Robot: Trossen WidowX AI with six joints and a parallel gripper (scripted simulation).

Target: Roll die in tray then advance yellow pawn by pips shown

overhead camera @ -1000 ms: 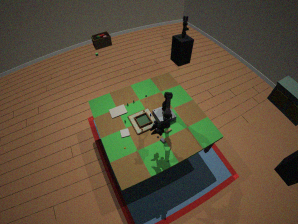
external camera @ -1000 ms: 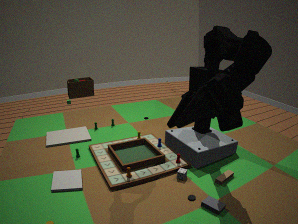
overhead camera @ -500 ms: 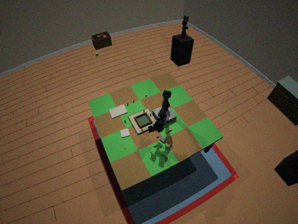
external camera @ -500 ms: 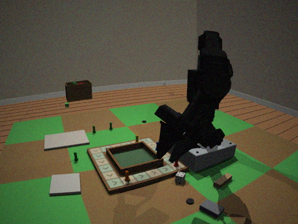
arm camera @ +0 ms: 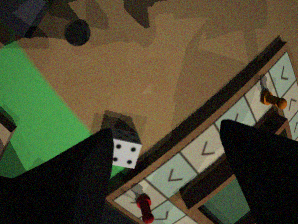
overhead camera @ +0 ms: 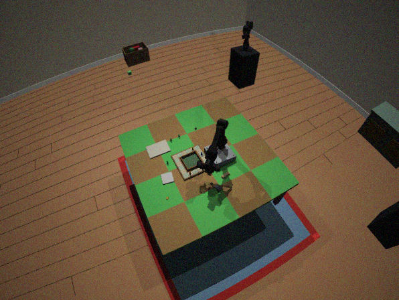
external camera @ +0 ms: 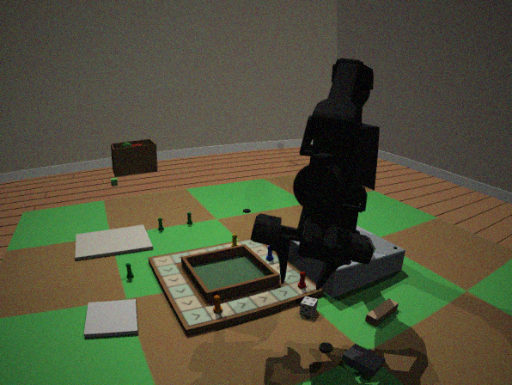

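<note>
The die lies 70 mm below my gripper tip, 40 mm behind it and 20 mm to the right of it. The rest, counted from my gripper tip: orange pawn 110 mm ahead, 90 mm to the right, 60 mm below; dark block 140 mm to the left, 80 mm below, 30 mm behind; red pawn 90 mm to the right, 70 mm behind, 60 mm below.
</note>
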